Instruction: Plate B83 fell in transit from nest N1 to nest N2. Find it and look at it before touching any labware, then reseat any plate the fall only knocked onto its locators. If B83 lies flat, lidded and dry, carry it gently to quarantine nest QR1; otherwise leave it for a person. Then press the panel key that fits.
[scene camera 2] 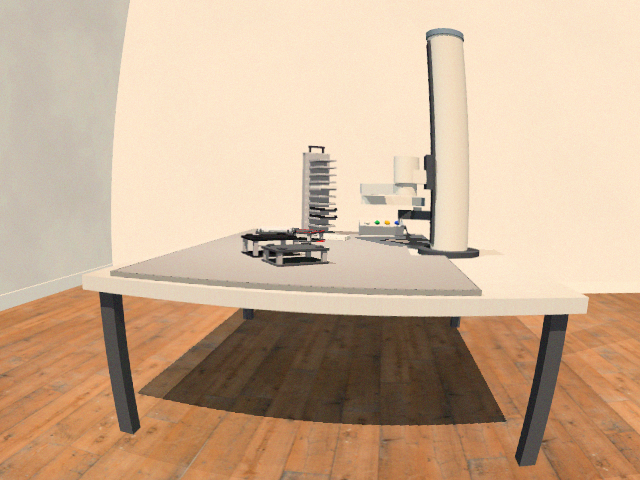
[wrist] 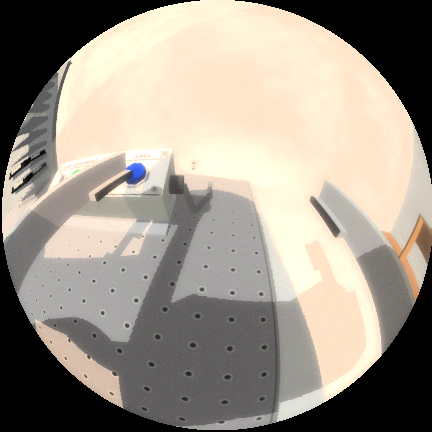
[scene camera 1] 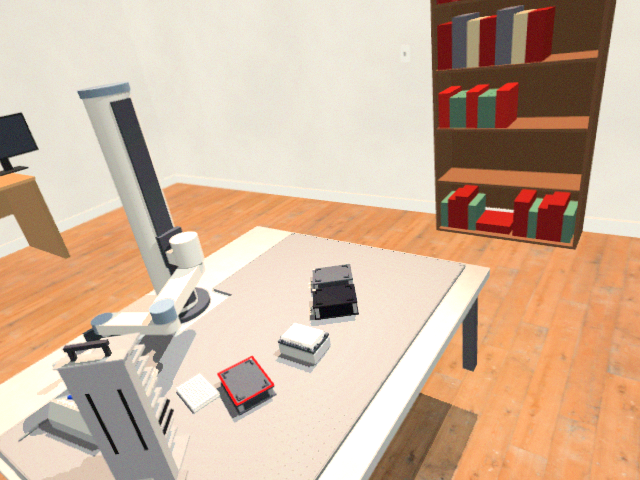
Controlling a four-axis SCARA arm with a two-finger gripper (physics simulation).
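Where they show: gripper, between the fingertips: [scene camera 2: 415, 220] [wrist: 221, 169]; arm's base, origin of its link: [scene camera 2: 448, 254].
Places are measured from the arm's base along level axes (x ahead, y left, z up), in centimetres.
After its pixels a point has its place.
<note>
My gripper [wrist: 221, 169] {x 9.6, y -50.2, z 9.7 cm} is open and empty, above the mat by the key panel [scene camera 1: 67, 419] {x 24.6, y -58.1, z 6.7 cm} [scene camera 2: 379, 228] {x 27.3, y -50.4, z 5.0 cm} [wrist: 145, 206] {x 17.0, y -52.5, z 4.4 cm}. In the wrist view the blue key [wrist: 136, 173] {x 17.9, y -52.8, z 8.0 cm} under the word CALL shows beside the left finger's tip; a green key [wrist: 75, 172] shows partly behind that finger. A white plate [scene camera 1: 197, 392] {x 48.4, y -31.1, z 2.9 cm} [scene camera 2: 338, 237] {x 45.0, y -25.5, z 2.4 cm} lies flat on the mat beside the red-rimmed nest [scene camera 1: 245, 380] {x 61.0, y -22.1, z 5.3 cm}. Its label, lid and any wetness cannot be made out. Another white plate [scene camera 1: 302, 334] {x 66.7, y 0.2, z 8.2 cm} sits on a pale block [scene camera 1: 299, 352] {x 68.1, y -4.3, z 4.7 cm}. A black nest [scene camera 1: 334, 295] {x 63.1, y 24.7, z 7.1 cm} and a grey nest [scene camera 1: 331, 274] {x 52.1, y 38.7, z 5.8 cm} [scene camera 2: 294, 248] {x 51.2, y 43.5, z 5.8 cm} stand farther along.
A tall grey rack [scene camera 1: 116, 413] {x 60.9, y -57.1, z 26.8 cm} [scene camera 2: 305, 191] {x 63.9, y -51.1, z 22.1 cm} with many shelves stands near the panel, at the left edge of the wrist view. The arm's column [scene camera 1: 124, 180] {x 3.8, y -6.5, z 59.3 cm} [scene camera 2: 449, 139] {x 1.6, y 7.3, z 43.1 cm} rises at the table's side. A thin bent bracket [wrist: 197, 202] {x 12.7, y -60.3, z 1.2 cm} sits right of the panel.
</note>
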